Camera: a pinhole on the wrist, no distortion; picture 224 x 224 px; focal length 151.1 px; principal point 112.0 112.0 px. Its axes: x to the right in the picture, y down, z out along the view. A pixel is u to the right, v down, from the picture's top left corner.
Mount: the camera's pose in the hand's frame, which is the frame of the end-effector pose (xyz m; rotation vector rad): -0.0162 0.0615 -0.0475 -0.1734 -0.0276 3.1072
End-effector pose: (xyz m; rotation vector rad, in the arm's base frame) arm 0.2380 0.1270 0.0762 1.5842 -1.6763 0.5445
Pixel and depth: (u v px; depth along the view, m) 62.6 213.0 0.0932
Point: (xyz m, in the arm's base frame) 0.2303 0.0901 0.0474
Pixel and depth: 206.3 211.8 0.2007
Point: 0.2669 0.1247 -0.1480
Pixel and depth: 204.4 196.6 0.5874
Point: 0.3612 0.0159 -0.6193
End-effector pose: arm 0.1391 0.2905 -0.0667 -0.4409 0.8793 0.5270
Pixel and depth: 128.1 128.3 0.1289
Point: 0.1356 0.3599 0.0073
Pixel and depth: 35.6 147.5 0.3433
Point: 0.4057 0.4713 0.0194
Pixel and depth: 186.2 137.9 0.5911
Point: 0.2717 0.4504 0.5279
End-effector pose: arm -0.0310 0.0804 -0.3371 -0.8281 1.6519 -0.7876
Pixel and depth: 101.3 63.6 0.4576
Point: 0.3524 0.1784 -0.5723
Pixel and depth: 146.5 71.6 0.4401
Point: 0.3475 0.2776 -0.4778
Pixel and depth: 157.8 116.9 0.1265
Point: 0.0463 0.1619 -0.3641
